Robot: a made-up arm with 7 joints.
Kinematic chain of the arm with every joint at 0, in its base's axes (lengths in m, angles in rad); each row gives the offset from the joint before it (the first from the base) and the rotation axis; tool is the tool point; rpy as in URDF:
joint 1: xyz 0 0 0.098 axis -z
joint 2: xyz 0 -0.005 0.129 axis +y
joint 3: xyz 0 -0.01 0.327 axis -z
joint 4: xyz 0 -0.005 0.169 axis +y
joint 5: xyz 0 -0.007 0.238 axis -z
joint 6: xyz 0 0 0.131 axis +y
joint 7: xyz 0 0 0.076 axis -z
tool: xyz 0 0 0 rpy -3.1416 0 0
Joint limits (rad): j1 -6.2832..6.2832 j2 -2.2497..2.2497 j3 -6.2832..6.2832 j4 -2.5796..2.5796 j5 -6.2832..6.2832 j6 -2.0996..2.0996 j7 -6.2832..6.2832
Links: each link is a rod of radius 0.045 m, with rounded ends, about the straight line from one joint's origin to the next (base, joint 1, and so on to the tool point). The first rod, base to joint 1, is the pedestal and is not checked.
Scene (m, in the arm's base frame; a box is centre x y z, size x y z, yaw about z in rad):
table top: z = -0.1
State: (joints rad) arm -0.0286 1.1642 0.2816 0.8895 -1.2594 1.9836 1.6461
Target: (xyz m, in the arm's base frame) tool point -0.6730 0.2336 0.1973
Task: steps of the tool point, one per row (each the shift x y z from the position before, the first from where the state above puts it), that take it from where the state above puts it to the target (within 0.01 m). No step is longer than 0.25 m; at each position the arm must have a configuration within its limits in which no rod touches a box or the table.
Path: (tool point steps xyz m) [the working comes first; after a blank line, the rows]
Joints at the target: -2.5082 1.2516 -0.5694 1.0998 -1.2736 1.7752 1.6461
Straight joint move there: clear.

1: -0.0333 0.2285 -0.0158
2: -0.1021 0.2072 -0.0134
3: -0.1611 0.1655 -0.0109
4: -0.2042 0.1072 -0.0083
5: -0.2267 0.0385 -0.0053
6: -0.2265 -0.0338 -0.0025
7: -0.2037 -0.1021 0.0005
8: -0.1608 -0.1593 0.0035
9: -0.1025 -0.1998 0.0063

